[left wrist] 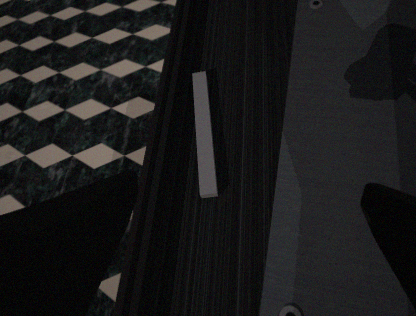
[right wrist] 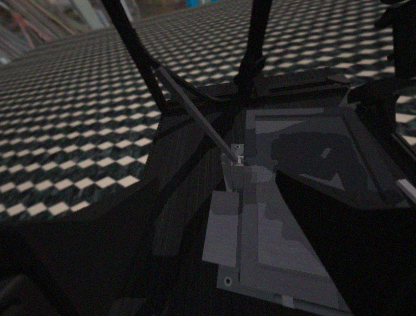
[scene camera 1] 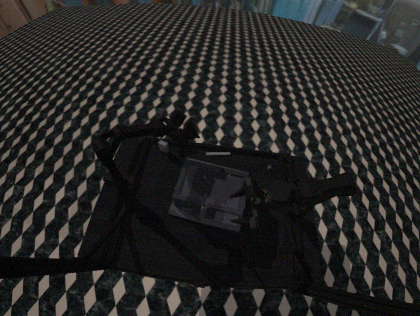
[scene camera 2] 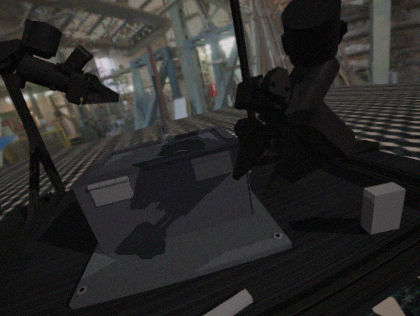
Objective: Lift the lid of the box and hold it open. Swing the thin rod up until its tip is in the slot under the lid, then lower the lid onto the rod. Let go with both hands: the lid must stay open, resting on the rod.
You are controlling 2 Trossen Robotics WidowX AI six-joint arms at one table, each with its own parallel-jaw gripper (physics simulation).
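Places are measured from the left arm's base along level axes (x ahead, y left, z up), in centimetres.
Where they show: left gripper, between the fingertips: (left wrist: pixel 248 188) (scene camera 1: pixel 198 145) (scene camera 2: pixel 248 186); right gripper, between the fingertips: (right wrist: pixel 216 177) (scene camera 1: pixel 230 208) (scene camera 2: pixel 119 98); left arm's base, origin of its link: (right wrist: pixel 244 94) (scene camera 1: pixel 124 192); right arm's base, origin of its link: (scene camera 1: pixel 291 212).
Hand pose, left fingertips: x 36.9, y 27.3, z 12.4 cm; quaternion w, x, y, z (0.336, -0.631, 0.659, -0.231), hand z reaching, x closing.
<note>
Each offset is from my left fingertips to the top centre of the thing. "spot": to the spot under its first point. Level surfaces: height alone.
A grey box (scene camera 1: pixel 199 200) (scene camera 2: pixel 155 219) stands on a grey base plate (scene camera 2: pixel 240 241) (left wrist: pixel 326 188) (right wrist: pixel 220 229) in the middle of the dark table. Its lid @(spot: dx -4.1, dy -24.6, dz +2.0 cm) (scene camera 2: pixel 215 134) (right wrist: pixel 301 120) lies down flat, with two hinges @(dx +19.9, dy -13.9, dz +0.8 cm) (scene camera 2: pixel 109 192) on the back wall. A thin grey rod (right wrist: pixel 197 113) slants up from a small pivot at the plate's front corner. My left gripper (scene camera 1: pixel 182 138) (scene camera 2: pixel 246 169) is open and empty, fingers pointing down by the box's back corner. My right gripper (scene camera 1: pixel 238 207) (scene camera 2: pixel 99 92) is open and empty, level over the box's opposite end, above the lid.
A white bar @(dx +11.4, dy +5.4, dz -13.3 cm) (scene camera 1: pixel 218 153) (scene camera 2: pixel 231 304) (left wrist: pixel 203 135) lies flat on the dark table @(dz -14.3 cm) (scene camera 1: pixel 146 251) behind the box. A small white block @(dx -21.6, dy +3.6, dz -6.7 cm) (scene camera 1: pixel 163 146) sits near the left gripper. Black frame struts (scene camera 2: pixel 240 37) (right wrist: pixel 128 41) rise around the table. A checkered floor surrounds it.
</note>
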